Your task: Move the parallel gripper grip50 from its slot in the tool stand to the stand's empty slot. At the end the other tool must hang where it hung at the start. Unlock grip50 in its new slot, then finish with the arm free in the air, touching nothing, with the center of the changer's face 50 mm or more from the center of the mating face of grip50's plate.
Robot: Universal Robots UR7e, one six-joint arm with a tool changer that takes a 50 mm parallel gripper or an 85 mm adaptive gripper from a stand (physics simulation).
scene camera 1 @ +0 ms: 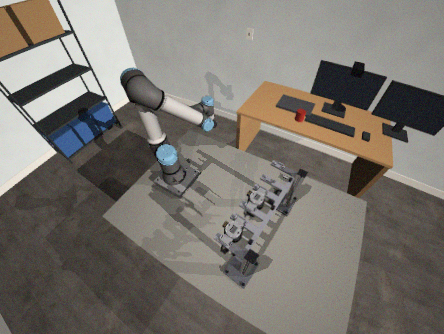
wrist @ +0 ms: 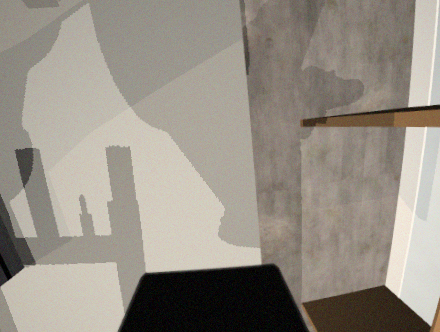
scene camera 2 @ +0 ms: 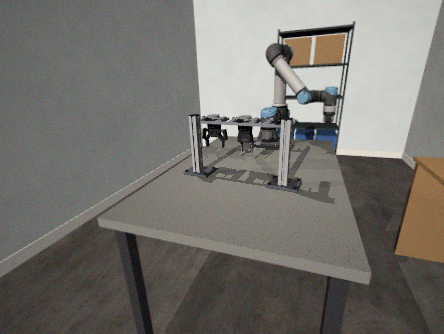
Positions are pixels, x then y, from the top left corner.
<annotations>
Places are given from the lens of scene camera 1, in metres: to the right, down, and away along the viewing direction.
tool stand (scene camera 1: pixel 241 268): 0.09, 0.45, 0.80
</annotations>
